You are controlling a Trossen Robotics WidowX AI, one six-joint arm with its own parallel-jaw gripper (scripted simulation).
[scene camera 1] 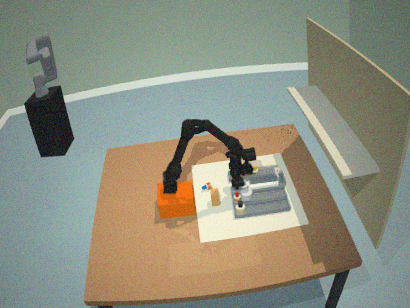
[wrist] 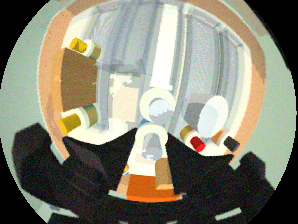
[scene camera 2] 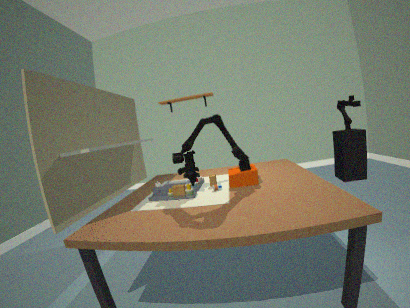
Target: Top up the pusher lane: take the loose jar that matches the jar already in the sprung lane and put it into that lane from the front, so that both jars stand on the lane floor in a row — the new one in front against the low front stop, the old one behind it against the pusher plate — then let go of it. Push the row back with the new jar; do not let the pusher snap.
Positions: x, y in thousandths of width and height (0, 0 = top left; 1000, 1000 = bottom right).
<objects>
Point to a pale jar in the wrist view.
At 508, 614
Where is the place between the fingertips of my gripper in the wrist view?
508, 592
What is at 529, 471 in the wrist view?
A pale jar.
</objects>
